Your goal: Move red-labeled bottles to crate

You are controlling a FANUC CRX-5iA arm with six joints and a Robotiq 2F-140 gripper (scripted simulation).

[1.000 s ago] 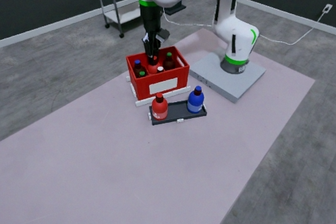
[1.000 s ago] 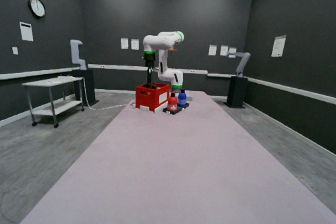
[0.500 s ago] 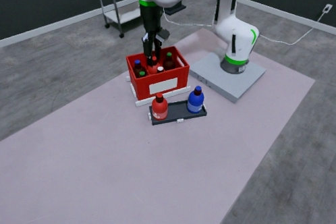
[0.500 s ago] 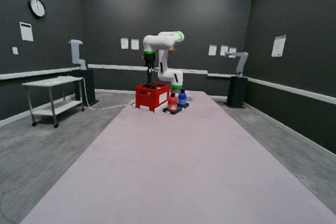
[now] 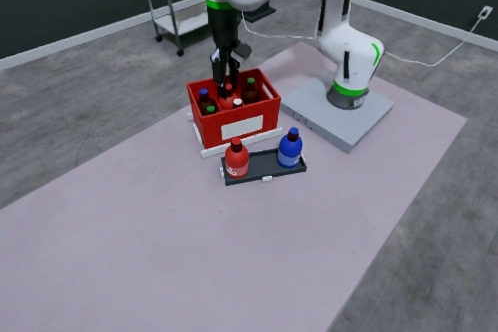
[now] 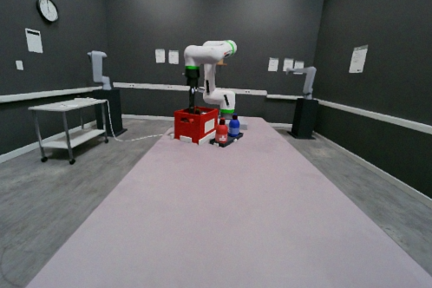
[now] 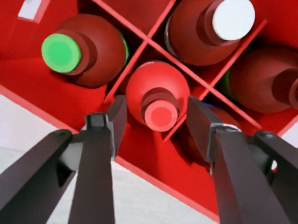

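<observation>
The red crate is 20 mm ahead of my hand, 40 mm to the left of it and 80 mm below it. From my hand the other things lie so: blue bottle: 300 mm to the left, 80 mm below; then red bottle: 160 mm ahead, 200 mm to the left, 80 mm below; then dark tray: 80 mm ahead, 250 mm to the left, 150 mm below.
</observation>
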